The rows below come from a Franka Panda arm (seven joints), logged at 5 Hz.
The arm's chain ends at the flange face. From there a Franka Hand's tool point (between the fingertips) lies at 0.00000 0.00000 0.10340 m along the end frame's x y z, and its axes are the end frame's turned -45 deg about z.
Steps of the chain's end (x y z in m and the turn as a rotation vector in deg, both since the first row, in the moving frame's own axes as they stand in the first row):
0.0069 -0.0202 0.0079 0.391 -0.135 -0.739
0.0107 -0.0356 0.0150 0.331 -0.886 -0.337
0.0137 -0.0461 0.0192 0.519 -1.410 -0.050
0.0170 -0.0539 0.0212 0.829 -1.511 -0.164
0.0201 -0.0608 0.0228 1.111 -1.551 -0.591
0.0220 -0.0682 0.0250 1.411 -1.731 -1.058
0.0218 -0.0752 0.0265 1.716 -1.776 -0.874
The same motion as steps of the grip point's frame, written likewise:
0.0195 -0.0101 0.0079 0.372 0.181 -0.739
0.0320 -0.0192 0.0150 0.861 -0.392 -0.337
0.0411 -0.0254 0.0192 1.364 -0.630 -0.050
0.0493 -0.0291 0.0212 1.655 -0.482 -0.164
0.0566 -0.0322 0.0227 1.882 -0.311 -0.591
0.0633 -0.0367 0.0249 2.222 -0.226 -1.058
0.0685 -0.0422 0.0264 2.469 -0.042 -0.874

